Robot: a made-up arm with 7 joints. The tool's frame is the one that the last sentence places.
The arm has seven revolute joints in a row. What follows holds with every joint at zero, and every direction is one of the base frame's.
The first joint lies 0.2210 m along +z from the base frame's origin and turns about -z.
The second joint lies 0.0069 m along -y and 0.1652 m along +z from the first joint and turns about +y.
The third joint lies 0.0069 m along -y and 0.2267 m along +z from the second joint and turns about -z.
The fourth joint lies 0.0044 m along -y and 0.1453 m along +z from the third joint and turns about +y.
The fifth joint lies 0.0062 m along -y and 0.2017 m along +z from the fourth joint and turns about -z.
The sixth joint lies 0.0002 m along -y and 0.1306 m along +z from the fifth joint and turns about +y.
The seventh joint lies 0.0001 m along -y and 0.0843 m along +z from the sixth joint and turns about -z.
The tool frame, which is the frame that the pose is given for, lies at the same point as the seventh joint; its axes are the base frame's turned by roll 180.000, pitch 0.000 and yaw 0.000 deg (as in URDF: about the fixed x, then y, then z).
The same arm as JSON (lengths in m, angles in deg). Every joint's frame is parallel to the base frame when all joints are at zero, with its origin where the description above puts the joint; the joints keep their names.
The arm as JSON. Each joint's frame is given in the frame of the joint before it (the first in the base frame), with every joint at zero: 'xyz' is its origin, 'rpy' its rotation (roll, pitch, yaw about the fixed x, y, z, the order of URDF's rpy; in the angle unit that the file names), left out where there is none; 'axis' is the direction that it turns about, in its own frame. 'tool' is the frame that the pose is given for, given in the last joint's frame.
{"units": {"length": "m", "angle": "deg"}, "joints": [
  {"name": "joint 1", "type": "revolute", "origin": {"xyz": [0.0, 0.0, 0.221]}, "axis": "-z"},
  {"name": "joint 2", "type": "revolute", "origin": {"xyz": [0.0, -0.0069, 0.1652]}, "axis": "+y"},
  {"name": "joint 3", "type": "revolute", "origin": {"xyz": [0.0, -0.0069, 0.2267]}, "axis": "-z"},
  {"name": "joint 4", "type": "revolute", "origin": {"xyz": [0.0, -0.0044, 0.1453]}, "axis": "+y"},
  {"name": "joint 5", "type": "revolute", "origin": {"xyz": [0.0, -0.0062, 0.2017]}, "axis": "-z"},
  {"name": "joint 6", "type": "revolute", "origin": {"xyz": [0.0, -0.0002, 0.1306]}, "axis": "+y"},
  {"name": "joint 7", "type": "revolute", "origin": {"xyz": [0.0, -0.0001, 0.0843]}, "axis": "-z"}
], "tool": {"origin": {"xyz": [0.0, 0.0, 0.0], "rpy": [180.0, 0.0, 0.0]}}}

